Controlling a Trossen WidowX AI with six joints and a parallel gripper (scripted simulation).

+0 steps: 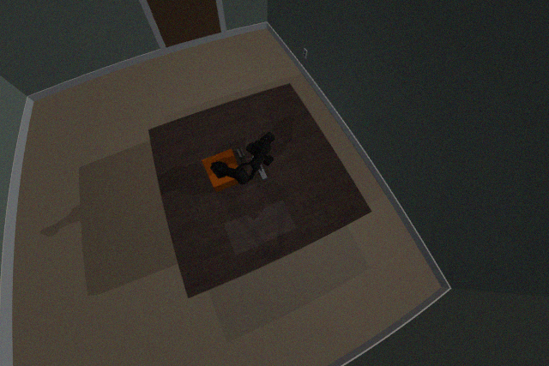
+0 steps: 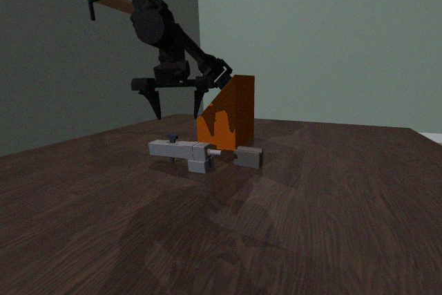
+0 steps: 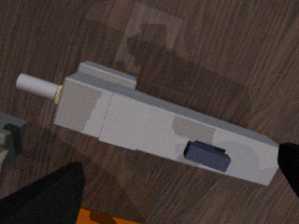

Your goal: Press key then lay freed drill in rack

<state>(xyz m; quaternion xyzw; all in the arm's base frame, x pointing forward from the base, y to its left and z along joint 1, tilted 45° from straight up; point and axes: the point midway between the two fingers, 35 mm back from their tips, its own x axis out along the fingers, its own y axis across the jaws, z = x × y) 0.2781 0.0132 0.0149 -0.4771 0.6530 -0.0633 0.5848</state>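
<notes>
Now: gripper tip 80 mm above the drill, 50 mm to the right of it and 20 mm past it. Also, from my gripper tip: rack: 140 mm to the left, 110 mm below, 110 mm behind; dark key: 80 mm below, 40 mm to the right, 10 mm behind; grey housing: 90 mm below, 10 mm to the right, 10 mm behind.
</notes>
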